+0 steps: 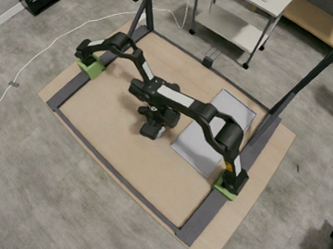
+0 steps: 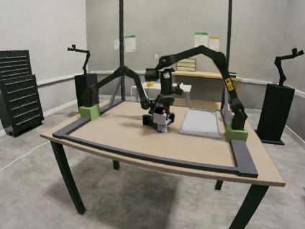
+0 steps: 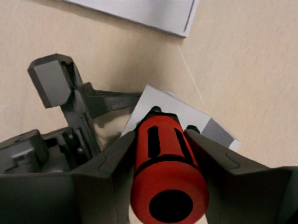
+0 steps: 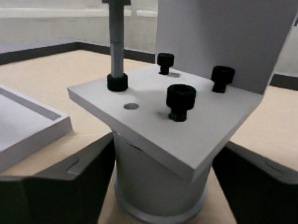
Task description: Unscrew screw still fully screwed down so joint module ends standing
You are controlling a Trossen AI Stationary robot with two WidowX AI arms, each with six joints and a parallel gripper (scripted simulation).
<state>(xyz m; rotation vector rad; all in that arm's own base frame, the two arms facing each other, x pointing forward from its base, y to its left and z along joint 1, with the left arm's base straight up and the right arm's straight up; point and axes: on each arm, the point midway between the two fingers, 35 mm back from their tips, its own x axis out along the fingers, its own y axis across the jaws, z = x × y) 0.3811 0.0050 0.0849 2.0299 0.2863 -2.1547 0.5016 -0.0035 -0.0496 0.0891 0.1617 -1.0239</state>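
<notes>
My left gripper is now 3 cm above the red screwdriver. From my left hand the other things lie so: black screw (8 cm below, 3 cm to the right, 1 cm behind); grey joint module (12 cm below, 2 cm to the right, 1 cm ahead); light grey bracket (8 cm below, 2 cm to the right, 1 cm ahead).
Now: the grey joint module 20 mm ahead of my right hand, 20 mm to the left of it and 10 mm below it. Round my right hand: black screw (30 mm above); then red screwdriver (10 mm ahead, 30 mm to the left, 90 mm above); then light grey bracket (20 mm ahead, 10 mm to the left, 40 mm above).
</notes>
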